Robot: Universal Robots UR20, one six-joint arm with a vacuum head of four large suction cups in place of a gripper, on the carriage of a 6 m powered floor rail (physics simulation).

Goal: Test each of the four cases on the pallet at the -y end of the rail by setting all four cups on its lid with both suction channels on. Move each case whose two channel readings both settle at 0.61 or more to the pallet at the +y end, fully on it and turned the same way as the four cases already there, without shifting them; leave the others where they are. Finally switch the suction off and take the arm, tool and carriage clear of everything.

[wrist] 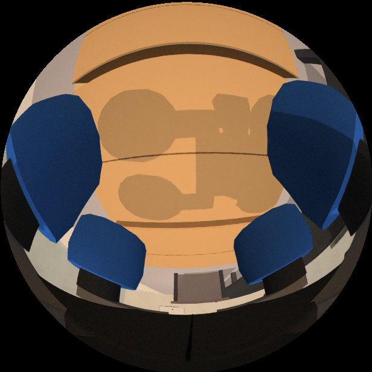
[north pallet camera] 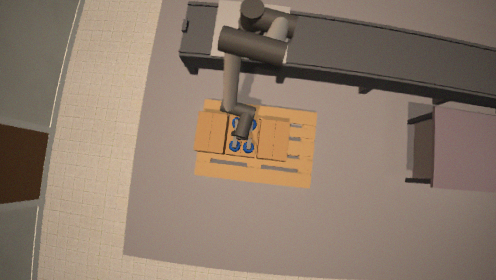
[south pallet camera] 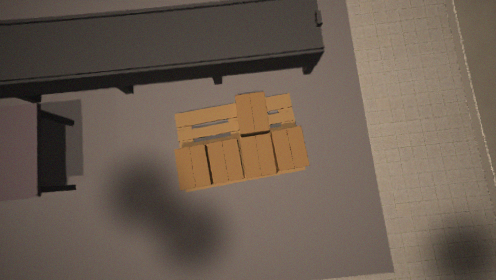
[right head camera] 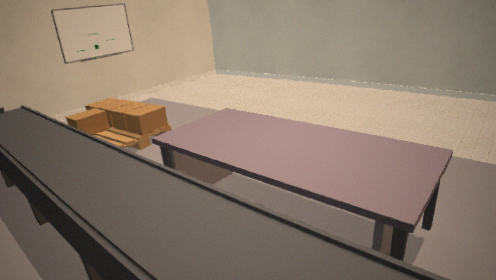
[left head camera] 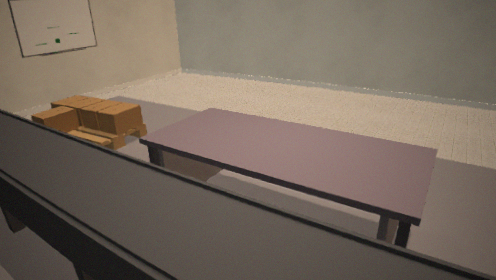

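Observation:
Three cases stand side by side on the pallet [north pallet camera: 250, 177] in the north pallet camera: a left case [north pallet camera: 211, 132] [wrist: 185, 25], a middle case [north pallet camera: 230, 136] [wrist: 180, 170] and a right case [north pallet camera: 267, 141] [wrist: 185, 242]. My vacuum head [north pallet camera: 242, 135] [wrist: 186, 190], with four blue cups, is over the middle case. Its shadows on that lid lie apart from the cups, so it looks open and raised a little. The other pallet [south pallet camera: 205, 116] [left head camera: 92, 136] bears a row of cases [south pallet camera: 193, 165] [south pallet camera: 225, 160] [south pallet camera: 258, 156] [south pallet camera: 290, 147] and one more case [south pallet camera: 252, 114] [right head camera: 87, 121] behind the row, turned the same way.
The dark floor rail [north pallet camera: 360, 50] [south pallet camera: 150, 45] [left head camera: 200, 215] [right head camera: 200, 210] runs beside both pallets. The carriage [north pallet camera: 216, 45] is near its end. A mauve table [left head camera: 300, 155] [right head camera: 310, 160] [north pallet camera: 465, 150] [south pallet camera: 17, 150] stands between the pallets.

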